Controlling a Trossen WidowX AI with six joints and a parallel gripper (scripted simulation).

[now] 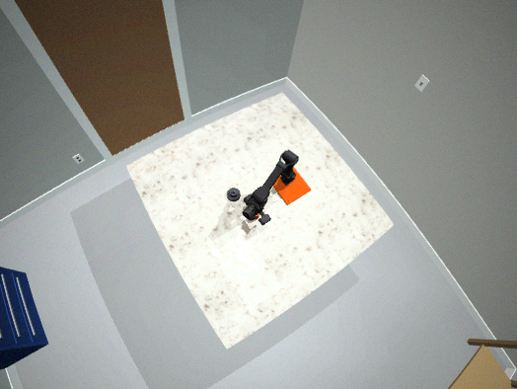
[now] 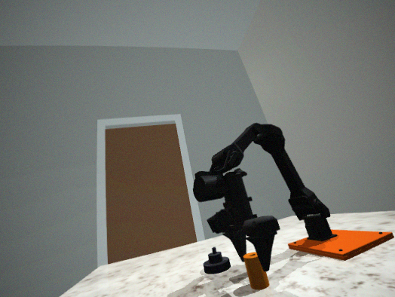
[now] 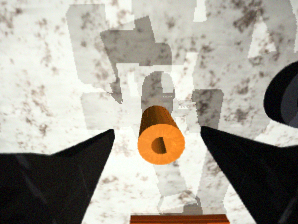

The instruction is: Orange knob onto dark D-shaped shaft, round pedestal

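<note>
My gripper tip is now 10 mm above the orange knob. From my gripper tip the other things lie so: round pedestal (40 mm ahead, 180 mm to the right, 10 mm below).
</note>
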